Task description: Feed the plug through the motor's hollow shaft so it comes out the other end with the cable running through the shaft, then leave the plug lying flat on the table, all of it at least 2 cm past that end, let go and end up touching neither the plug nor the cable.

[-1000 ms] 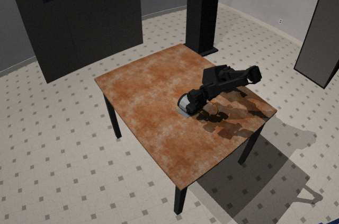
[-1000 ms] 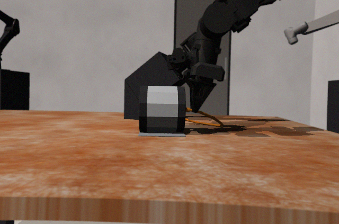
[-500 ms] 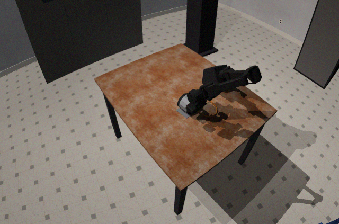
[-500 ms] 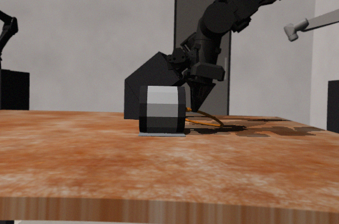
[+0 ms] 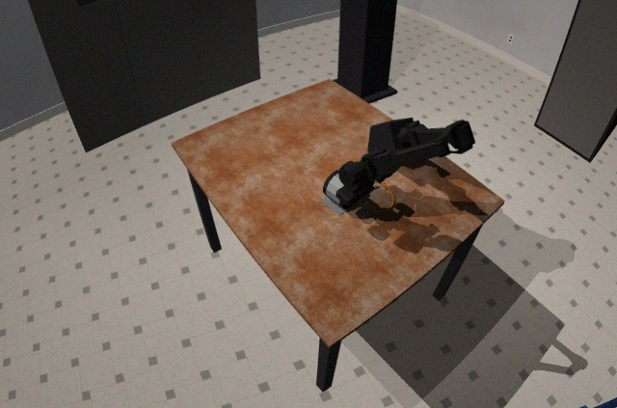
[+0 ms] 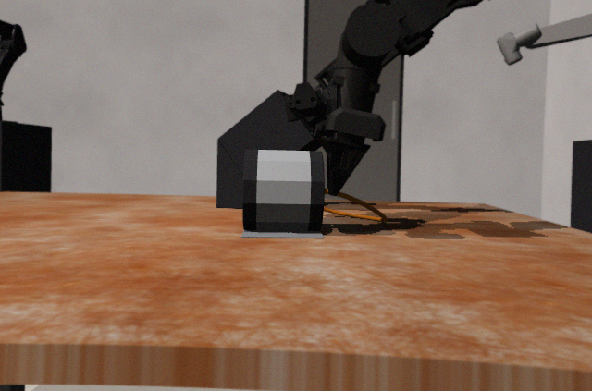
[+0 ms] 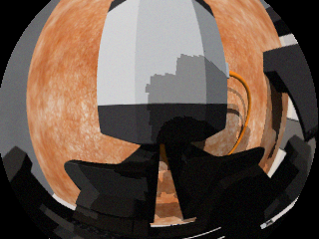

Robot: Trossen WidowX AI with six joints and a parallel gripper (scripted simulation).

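Right now my hand is 10 mm short of the grey plug, 40 mm to the left of it and 30 mm above it.
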